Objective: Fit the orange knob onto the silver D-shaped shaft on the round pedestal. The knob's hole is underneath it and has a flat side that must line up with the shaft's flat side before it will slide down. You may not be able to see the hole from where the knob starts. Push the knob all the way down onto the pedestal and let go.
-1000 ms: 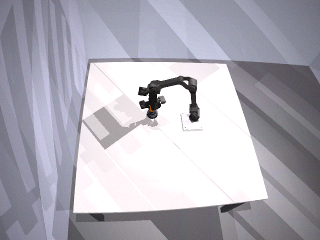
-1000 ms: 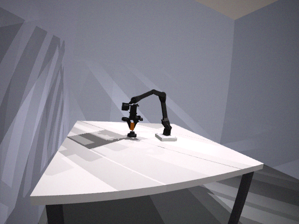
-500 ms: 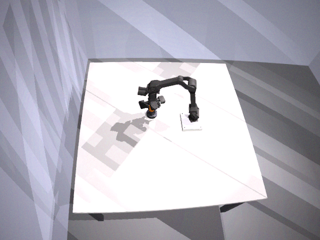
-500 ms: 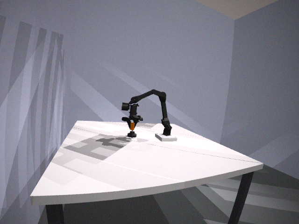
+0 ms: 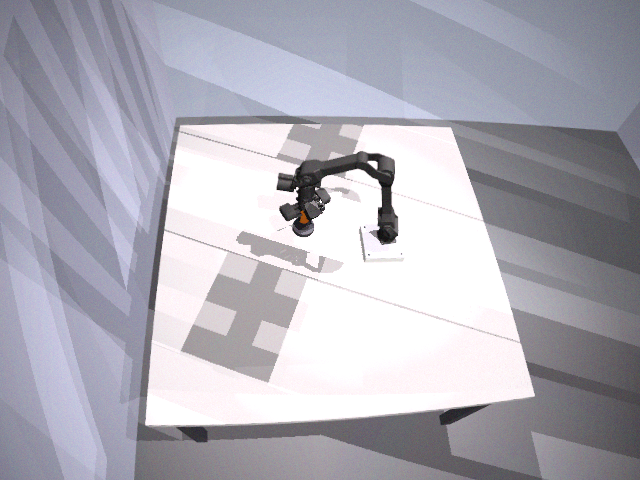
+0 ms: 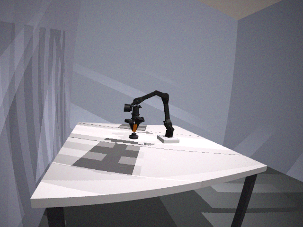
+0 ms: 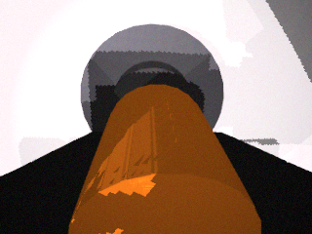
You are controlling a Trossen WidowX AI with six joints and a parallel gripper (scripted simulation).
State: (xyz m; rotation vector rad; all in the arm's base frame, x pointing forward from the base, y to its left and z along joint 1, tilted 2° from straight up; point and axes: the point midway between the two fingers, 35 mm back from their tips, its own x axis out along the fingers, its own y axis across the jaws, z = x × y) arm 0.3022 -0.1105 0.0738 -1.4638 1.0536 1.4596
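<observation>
Right now the orange knob is 30 mm above my gripper tip. Round my gripper tip: pedestal 40 mm below.
</observation>
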